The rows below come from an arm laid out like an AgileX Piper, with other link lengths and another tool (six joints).
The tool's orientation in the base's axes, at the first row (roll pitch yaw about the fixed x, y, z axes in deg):
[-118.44 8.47 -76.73]
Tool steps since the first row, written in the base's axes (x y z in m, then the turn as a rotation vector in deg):
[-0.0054 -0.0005 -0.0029 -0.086 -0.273 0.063]
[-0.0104 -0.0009 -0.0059 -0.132 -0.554 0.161]
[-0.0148 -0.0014 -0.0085 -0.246 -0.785 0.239]
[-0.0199 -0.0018 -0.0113 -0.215 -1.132 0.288]
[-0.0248 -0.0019 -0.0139 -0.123 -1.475 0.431]
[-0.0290 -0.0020 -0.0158 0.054 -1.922 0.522]
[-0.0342 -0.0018 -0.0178 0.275 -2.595 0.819]
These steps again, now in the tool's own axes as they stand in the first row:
[-0.0003 0.0052 -0.0033 0.234 -0.017 -0.176]
[-0.0006 0.0102 -0.0062 0.480 -0.084 -0.336]
[-0.0008 0.0147 -0.0088 0.665 -0.100 -0.531]
[-0.0011 0.0196 -0.0119 0.999 -0.163 -0.622]
[-0.0018 0.0243 -0.0148 1.329 -0.339 -0.705]
[-0.0023 0.0280 -0.0175 1.786 -0.513 -0.720]
[-0.0034 0.0323 -0.0208 2.440 -0.891 -0.856]

